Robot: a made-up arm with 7 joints.
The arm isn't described. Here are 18 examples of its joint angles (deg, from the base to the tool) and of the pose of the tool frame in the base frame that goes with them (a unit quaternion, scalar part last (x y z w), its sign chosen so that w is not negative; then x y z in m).
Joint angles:
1: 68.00 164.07 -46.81 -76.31 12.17 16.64 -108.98
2: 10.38 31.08 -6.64 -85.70 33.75 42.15 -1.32
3: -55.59 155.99 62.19 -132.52 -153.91 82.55 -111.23
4: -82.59 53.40 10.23 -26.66 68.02 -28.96 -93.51
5: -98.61 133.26 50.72 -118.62 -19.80 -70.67 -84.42
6: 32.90 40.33 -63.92 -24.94 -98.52 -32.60 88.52
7: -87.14 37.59 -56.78 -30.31 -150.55 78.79 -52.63
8: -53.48 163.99 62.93 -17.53 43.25 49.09 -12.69
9: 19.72 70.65 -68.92 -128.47 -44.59 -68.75 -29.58
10: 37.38 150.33 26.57 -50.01 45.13 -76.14 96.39
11: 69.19 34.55 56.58 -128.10 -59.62 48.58 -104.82
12: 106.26 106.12 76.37 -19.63 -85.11 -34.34 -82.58
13: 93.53 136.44 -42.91 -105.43 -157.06 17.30 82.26
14: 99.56 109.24 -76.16 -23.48 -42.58 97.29 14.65
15: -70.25 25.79 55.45 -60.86 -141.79 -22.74 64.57
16: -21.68 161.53 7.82 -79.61 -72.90 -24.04 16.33
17: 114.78 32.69 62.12 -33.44 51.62 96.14 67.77
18: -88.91 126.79 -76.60 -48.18 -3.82 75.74 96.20
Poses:
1: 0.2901 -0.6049 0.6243 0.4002 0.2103 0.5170 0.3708
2: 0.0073 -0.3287 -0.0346 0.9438 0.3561 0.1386 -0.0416
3: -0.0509 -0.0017 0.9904 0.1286 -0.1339 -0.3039 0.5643
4: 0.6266 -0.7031 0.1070 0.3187 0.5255 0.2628 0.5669
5: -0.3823 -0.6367 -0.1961 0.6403 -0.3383 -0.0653 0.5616
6: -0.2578 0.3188 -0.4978 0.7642 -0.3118 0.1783 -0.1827
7: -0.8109 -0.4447 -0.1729 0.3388 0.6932 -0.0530 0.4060
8: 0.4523 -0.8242 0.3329 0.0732 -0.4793 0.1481 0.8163
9: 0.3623 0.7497 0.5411 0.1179 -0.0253 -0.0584 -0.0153
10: -0.2969 -0.6506 -0.4219 0.5573 0.4692 0.2338 0.7171
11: 0.4057 0.7489 -0.5099 0.1207 0.0628 0.3329 0.2714
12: 0.2046 -0.5540 0.7958 0.1338 0.0160 0.5806 0.5397
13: -0.4427 -0.0017 -0.8950 0.0550 -0.2477 0.3776 0.2545
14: -0.1842 -0.4490 0.7391 0.4671 -0.2164 0.5856 0.5760
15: 0.5393 -0.6914 -0.1744 0.4480 0.5084 0.2188 0.5226
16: -0.7055 -0.3097 0.6222 0.1390 0.2586 0.0309 0.8168
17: -0.4916 -0.2977 -0.7731 0.2684 -0.5653 0.1524 0.6575
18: 0.6790 -0.4402 0.5841 0.0626 0.1199 0.5256 0.6518
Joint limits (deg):
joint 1: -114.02..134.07
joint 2: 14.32..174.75
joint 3: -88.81..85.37
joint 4: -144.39..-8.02
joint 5: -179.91..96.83
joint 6: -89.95..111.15
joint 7: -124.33..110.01
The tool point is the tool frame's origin. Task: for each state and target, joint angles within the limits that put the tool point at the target. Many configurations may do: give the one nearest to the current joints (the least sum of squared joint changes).
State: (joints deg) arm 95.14 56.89 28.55 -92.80 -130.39 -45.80 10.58
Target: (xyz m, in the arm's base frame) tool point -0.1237 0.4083 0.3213
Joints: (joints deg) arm 105.35 50.74 62.18 -99.66 -127.38 -50.22 9.52
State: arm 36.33 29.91 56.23 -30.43 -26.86 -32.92 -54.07
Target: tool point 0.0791 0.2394 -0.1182
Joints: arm 24.93 14.32 29.68 -65.45 -27.74 -38.30 -50.64
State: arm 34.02 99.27 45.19 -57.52 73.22 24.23 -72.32
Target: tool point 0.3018 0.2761 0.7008
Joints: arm 23.10 105.20 57.65 -81.71 71.62 20.54 -73.71
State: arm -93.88 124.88 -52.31 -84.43 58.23 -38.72 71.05
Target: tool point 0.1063 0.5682 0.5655
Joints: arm -80.87 138.95 -88.81 -70.27 64.71 -38.31 74.93
